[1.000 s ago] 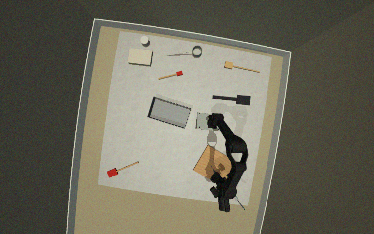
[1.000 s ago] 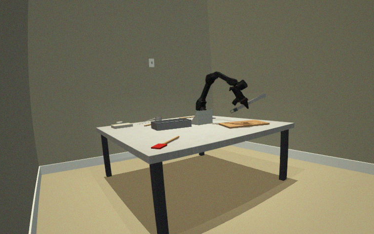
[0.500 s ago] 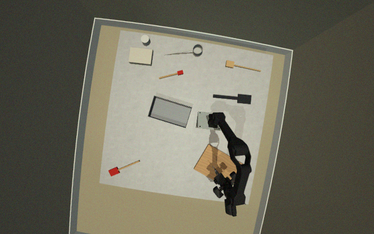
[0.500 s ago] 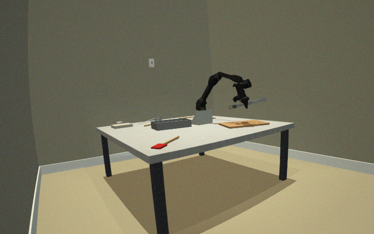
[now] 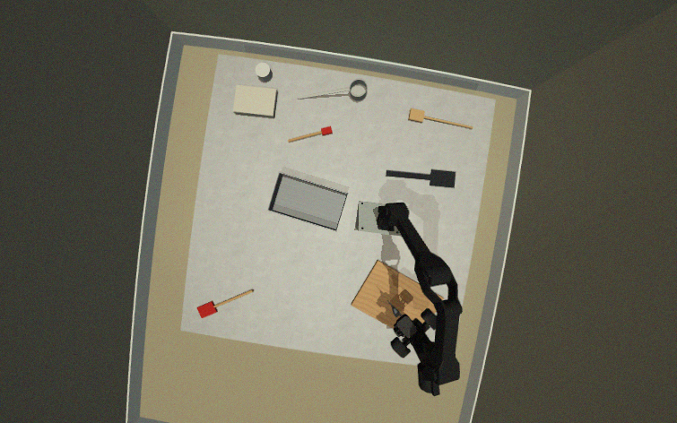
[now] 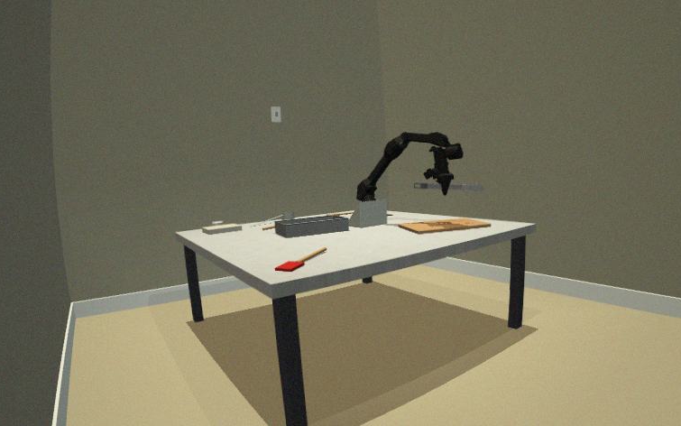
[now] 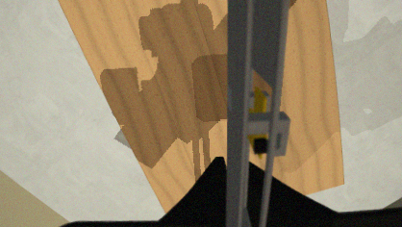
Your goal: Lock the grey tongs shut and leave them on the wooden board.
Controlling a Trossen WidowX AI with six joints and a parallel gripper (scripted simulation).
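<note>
Now: gripper tip 14 cm above the wooden board and 1 cm to the left of it. Round my gripper tip: black spatula: 59 cm to the right, 14 cm below, 5 cm behind; roasting tin: 46 cm ahead, 41 cm to the right, 12 cm below; red spatula: 81 cm ahead, 14 cm below, 11 cm to the left.
</note>
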